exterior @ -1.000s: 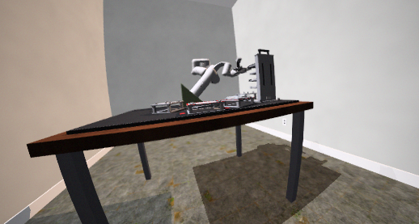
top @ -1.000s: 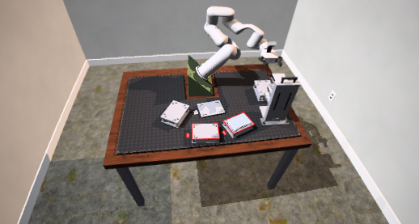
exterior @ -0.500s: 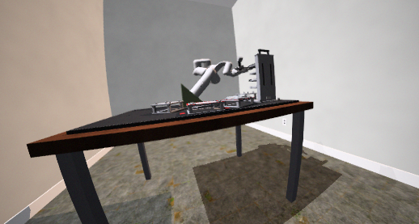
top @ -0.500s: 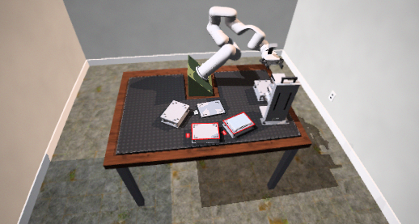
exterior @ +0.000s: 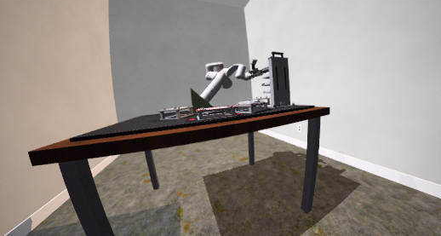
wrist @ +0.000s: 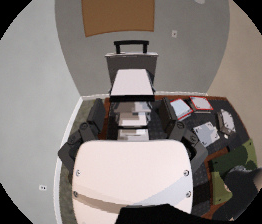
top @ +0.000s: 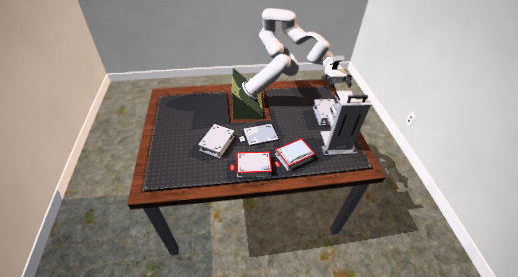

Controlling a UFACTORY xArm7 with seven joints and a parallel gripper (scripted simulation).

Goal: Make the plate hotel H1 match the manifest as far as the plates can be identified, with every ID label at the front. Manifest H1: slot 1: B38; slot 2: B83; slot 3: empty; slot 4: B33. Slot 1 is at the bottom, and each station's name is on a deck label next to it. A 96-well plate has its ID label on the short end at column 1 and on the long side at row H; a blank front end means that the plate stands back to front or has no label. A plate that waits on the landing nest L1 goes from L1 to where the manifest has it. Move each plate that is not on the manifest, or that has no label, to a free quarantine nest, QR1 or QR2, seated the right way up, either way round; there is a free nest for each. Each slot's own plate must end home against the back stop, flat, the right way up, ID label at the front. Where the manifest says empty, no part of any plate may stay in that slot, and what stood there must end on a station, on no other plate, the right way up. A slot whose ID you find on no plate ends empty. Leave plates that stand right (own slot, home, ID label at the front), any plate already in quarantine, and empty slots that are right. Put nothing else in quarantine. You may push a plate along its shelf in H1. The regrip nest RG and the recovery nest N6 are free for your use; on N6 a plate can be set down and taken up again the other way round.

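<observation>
The plate is 10 cm ahead of my hand and 2 cm below it. From my hand the other things lie so: H1 deck label 5 cm ahead, 10 cm to the left, 28 cm below; then QR1 deck label 28 cm ahead, 34 cm to the right, 28 cm below.
</observation>
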